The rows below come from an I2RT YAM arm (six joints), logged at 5 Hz.
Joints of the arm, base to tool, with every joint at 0 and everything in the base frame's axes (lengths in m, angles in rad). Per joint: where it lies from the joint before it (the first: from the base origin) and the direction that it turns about. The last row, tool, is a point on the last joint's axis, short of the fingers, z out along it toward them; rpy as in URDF.
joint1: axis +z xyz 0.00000 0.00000 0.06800
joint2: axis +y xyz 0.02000 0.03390 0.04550
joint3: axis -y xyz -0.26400 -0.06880 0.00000
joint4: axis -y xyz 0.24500 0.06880 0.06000
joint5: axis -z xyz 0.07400 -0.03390 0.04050
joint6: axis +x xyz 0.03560 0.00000 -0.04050
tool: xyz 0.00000 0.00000 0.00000 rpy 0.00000 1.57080 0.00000
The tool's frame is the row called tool.
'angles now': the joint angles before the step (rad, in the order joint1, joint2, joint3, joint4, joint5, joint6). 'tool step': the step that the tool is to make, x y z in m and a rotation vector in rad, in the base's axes. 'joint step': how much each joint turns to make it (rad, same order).
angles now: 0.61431 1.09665 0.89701 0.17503 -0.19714 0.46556
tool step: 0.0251 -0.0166 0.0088 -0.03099 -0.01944 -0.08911
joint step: -0.10499 0.05035 0.06571 -0.02310 -0.01482 -0.03780
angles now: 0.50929 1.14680 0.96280 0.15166 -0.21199 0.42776
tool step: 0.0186 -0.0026 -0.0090 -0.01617 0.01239 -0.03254
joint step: -0.04043 0.06011 0.00906 0.03059 -0.00752 -0.00899
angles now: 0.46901 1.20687 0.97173 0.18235 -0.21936 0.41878
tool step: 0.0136 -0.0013 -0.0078 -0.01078 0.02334 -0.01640
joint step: -0.02556 0.04747 0.01100 0.01077 -0.00918 0.00000
